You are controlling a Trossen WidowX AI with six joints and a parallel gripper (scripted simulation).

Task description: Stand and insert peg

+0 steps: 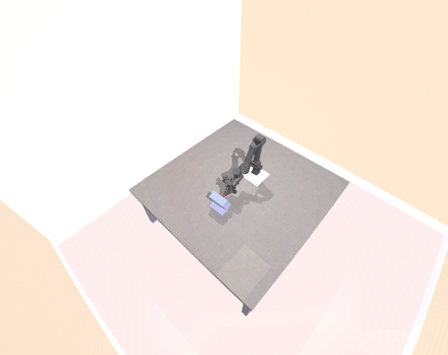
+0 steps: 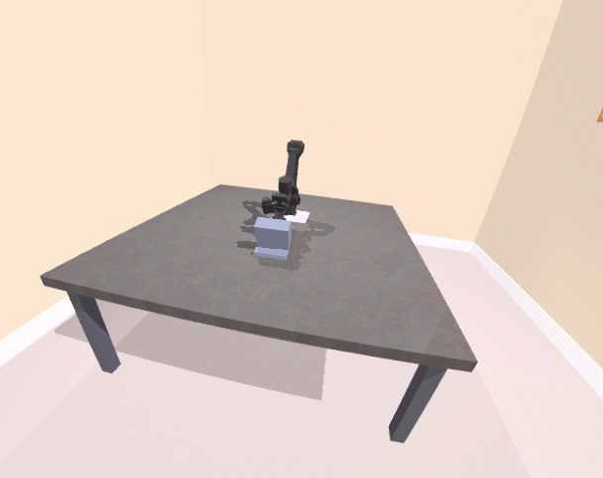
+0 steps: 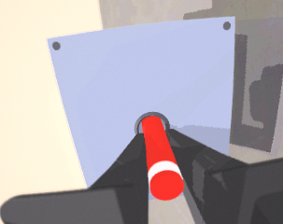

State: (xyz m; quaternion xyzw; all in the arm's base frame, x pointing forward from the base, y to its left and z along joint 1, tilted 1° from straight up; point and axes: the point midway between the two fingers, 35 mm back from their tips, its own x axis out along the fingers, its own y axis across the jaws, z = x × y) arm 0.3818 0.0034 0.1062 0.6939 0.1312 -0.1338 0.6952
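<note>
My gripper tip is 2 cm past the red peg and 1 cm below it. Also, from my gripper tip: sloped panel 4 cm ahead, 2 cm below.
</note>
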